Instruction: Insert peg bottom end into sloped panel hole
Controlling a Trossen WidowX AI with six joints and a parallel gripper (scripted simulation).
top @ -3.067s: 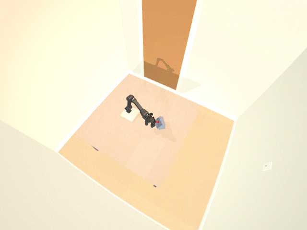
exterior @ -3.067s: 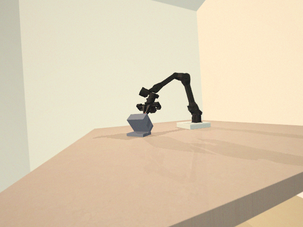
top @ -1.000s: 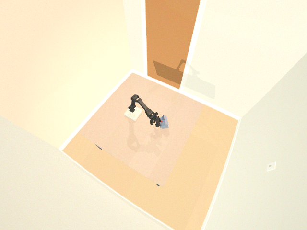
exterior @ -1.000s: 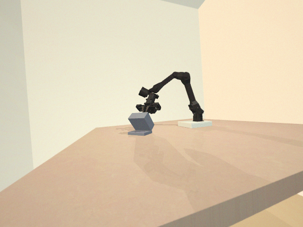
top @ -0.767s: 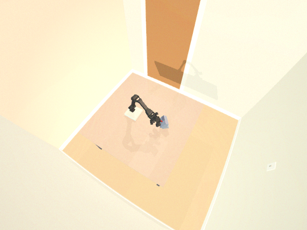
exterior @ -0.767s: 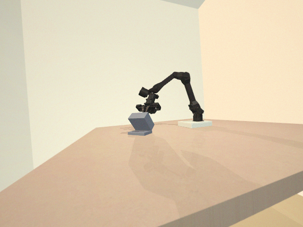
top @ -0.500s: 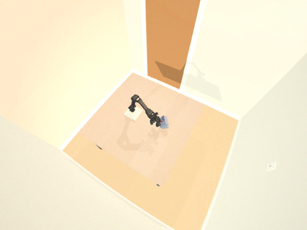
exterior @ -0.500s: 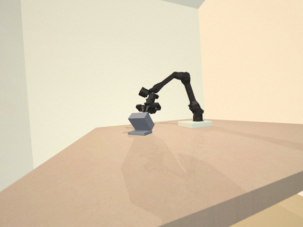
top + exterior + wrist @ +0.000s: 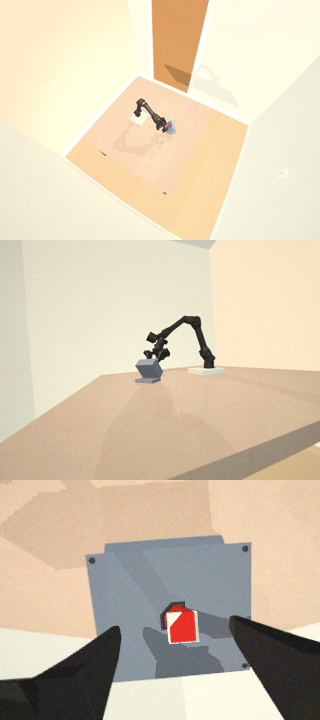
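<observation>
The red peg is 10 mm behind my gripper tip and 10 mm to the right of it. From my gripper tip the other things lie so: sloped panel (30 mm ahead, 30 mm to the left, 30 mm below); flat foot (40 mm ahead, 40 mm to the left, 100 mm below).
</observation>
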